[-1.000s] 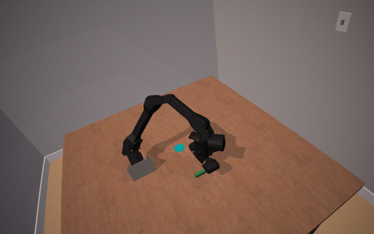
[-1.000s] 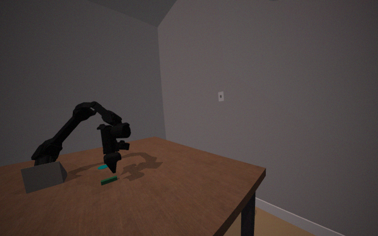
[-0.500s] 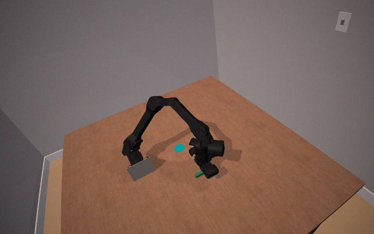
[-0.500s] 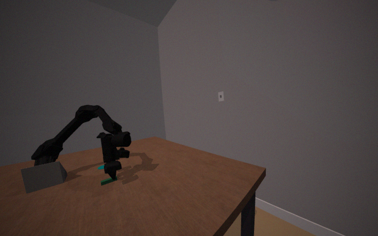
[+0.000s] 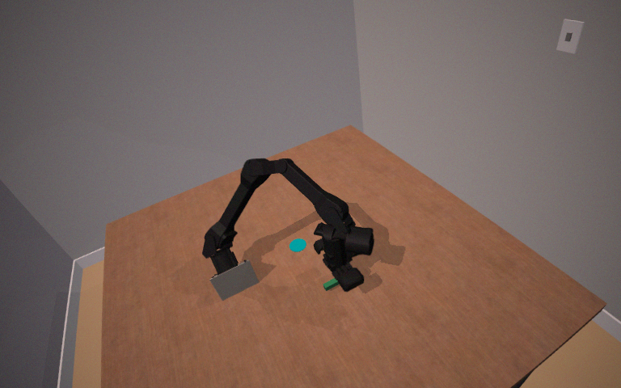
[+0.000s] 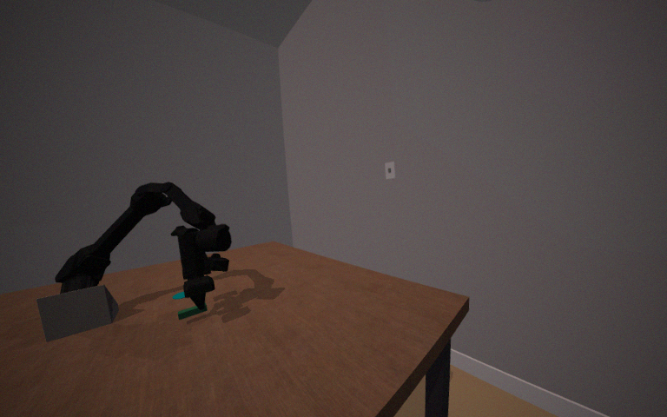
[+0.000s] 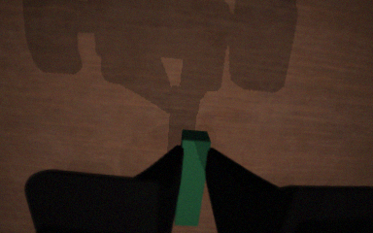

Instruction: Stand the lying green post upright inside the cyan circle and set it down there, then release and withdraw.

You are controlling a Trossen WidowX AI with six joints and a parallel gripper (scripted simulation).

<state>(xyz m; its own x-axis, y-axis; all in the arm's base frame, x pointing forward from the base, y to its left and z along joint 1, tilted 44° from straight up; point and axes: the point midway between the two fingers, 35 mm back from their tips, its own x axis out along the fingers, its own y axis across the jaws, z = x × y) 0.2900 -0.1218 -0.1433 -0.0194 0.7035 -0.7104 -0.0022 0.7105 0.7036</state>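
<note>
Now: gripper tip 22 cm to the right of the cyan circle, 5 cm past it and 3 cm above it. The rest, counted from my gripper tip: green post: 2 cm behind.
</note>
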